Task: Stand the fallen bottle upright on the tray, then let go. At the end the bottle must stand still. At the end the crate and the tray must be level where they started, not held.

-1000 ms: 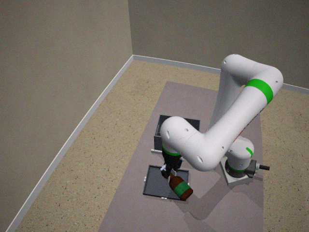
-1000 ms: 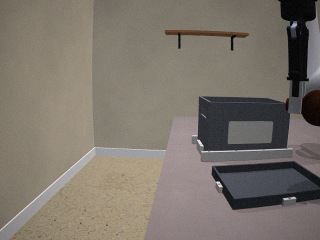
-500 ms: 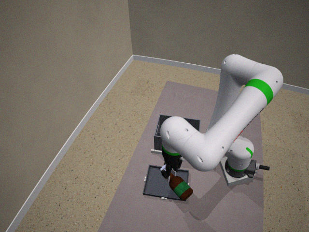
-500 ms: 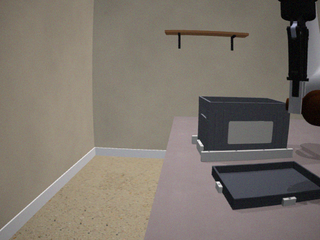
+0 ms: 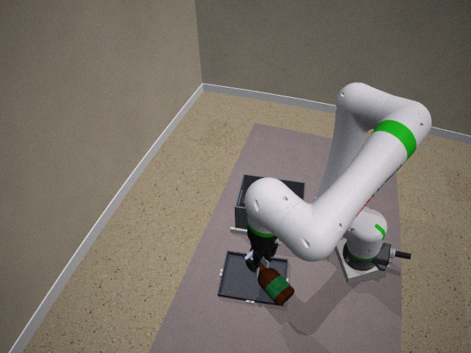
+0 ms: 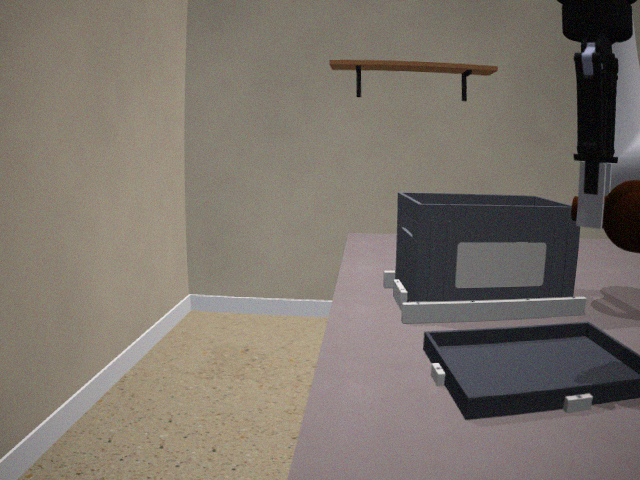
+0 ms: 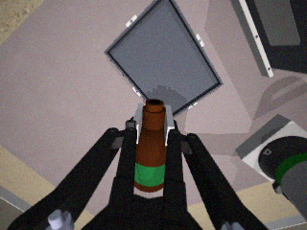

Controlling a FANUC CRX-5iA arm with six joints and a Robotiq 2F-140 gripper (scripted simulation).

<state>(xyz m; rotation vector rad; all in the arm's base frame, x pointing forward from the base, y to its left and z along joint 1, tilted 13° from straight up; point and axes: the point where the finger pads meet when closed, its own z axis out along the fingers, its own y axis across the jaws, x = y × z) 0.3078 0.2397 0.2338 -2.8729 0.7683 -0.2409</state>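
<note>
My hand is 5 cm past the bottle, 3 cm to the right of it and 2 cm above it. From my hand the other things lie so: tray 3 cm ahead, 4 cm to the right, 21 cm below; then crate 8 cm ahead, 34 cm to the right, 14 cm below.
</note>
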